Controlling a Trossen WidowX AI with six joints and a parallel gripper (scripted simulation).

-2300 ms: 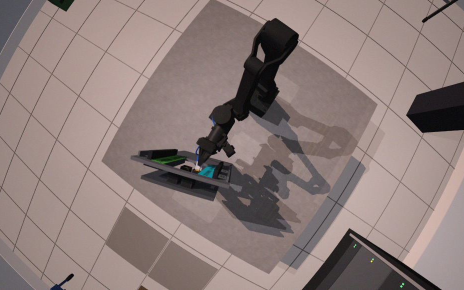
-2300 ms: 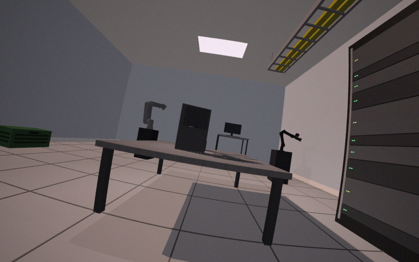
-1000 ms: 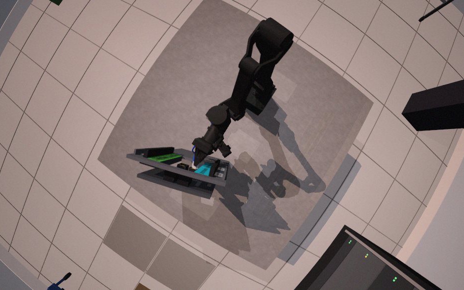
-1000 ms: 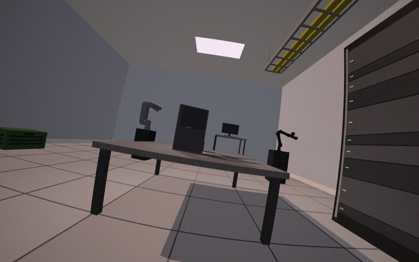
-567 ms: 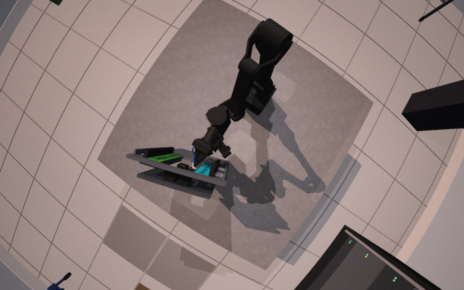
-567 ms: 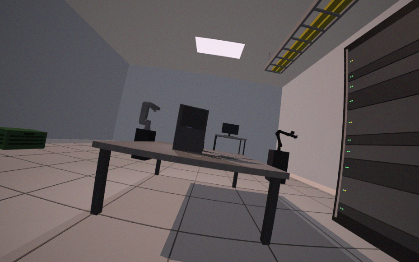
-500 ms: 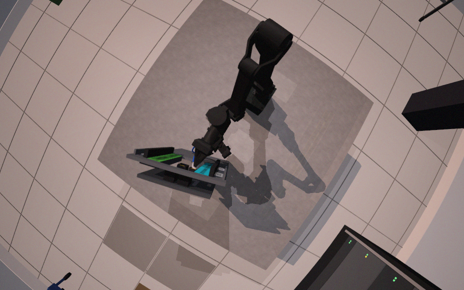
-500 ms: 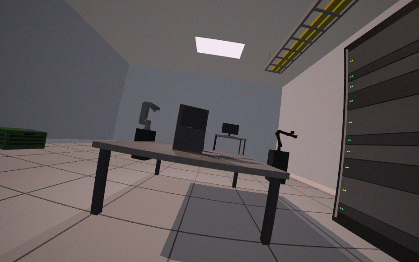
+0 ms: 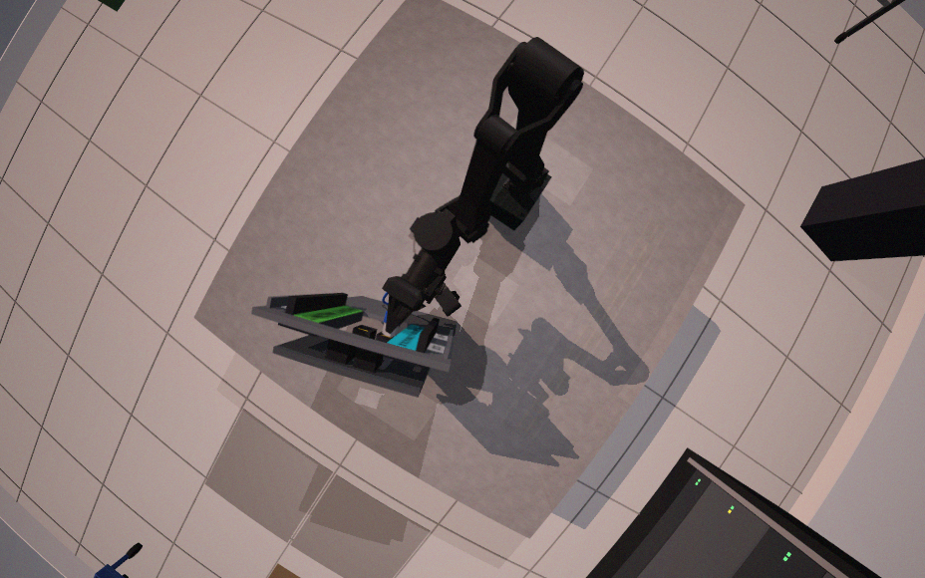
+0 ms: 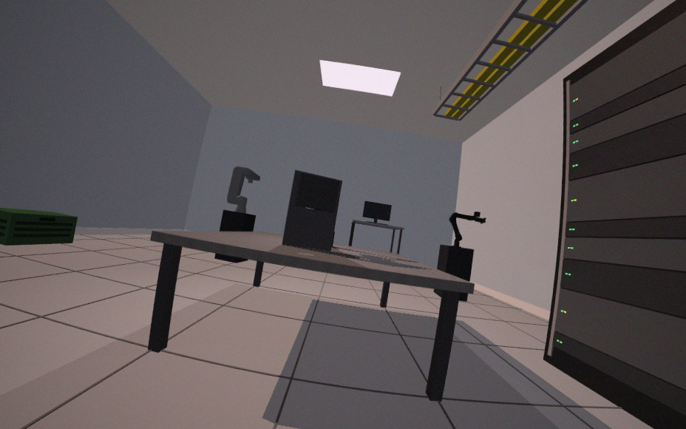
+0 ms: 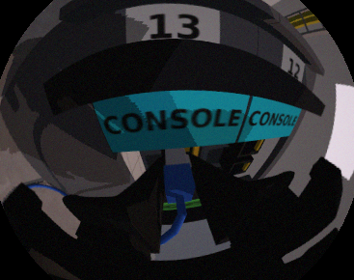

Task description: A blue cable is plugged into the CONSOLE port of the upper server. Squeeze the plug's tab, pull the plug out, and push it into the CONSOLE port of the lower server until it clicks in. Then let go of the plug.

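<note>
Right now my gripper tip is right at the blue plug.
</note>
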